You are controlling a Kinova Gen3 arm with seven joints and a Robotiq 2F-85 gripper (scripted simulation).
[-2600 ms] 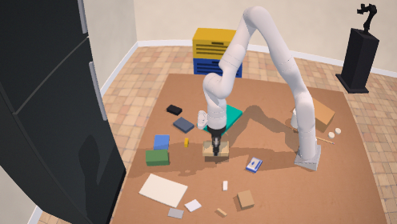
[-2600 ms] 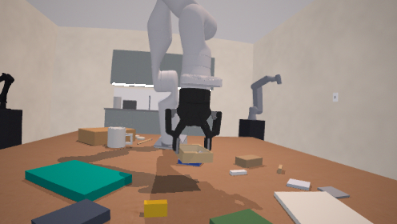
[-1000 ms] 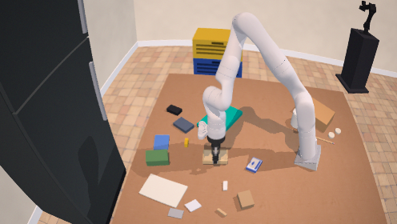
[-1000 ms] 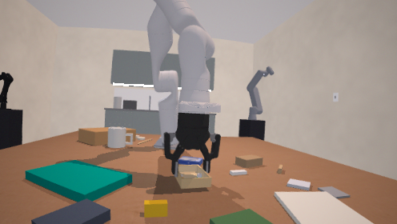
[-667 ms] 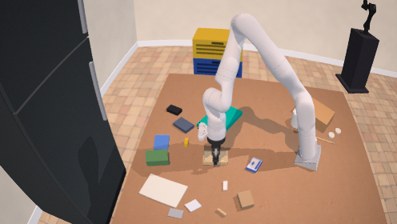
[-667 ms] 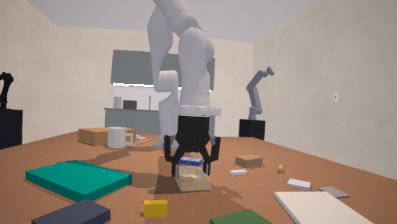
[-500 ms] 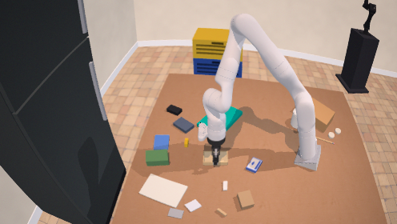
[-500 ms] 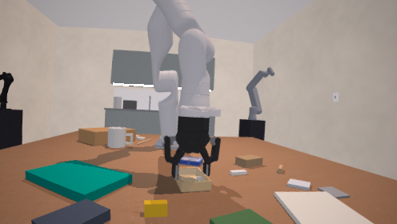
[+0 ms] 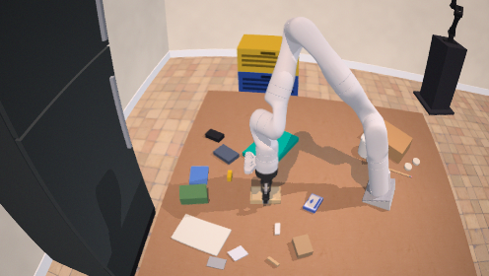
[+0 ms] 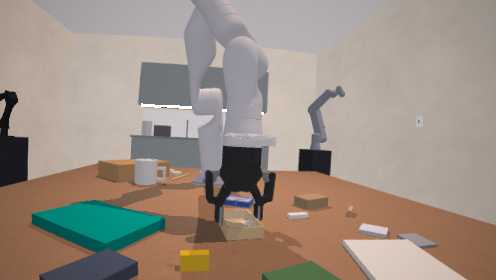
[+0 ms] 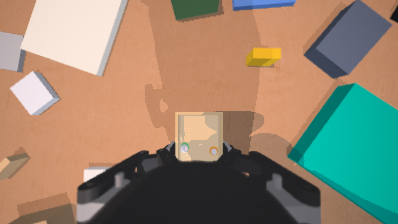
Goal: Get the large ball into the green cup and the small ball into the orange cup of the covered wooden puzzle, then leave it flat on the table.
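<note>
The covered wooden puzzle lies 2 cm below my hand. The rest, counted from my hand: yellow block: 13 cm ahead, 11 cm to the right, 1 cm below; teal slab: 5 cm behind, 26 cm to the right, 1 cm below; green block: 26 cm ahead, 1 cm to the right, 1 cm below.
</note>
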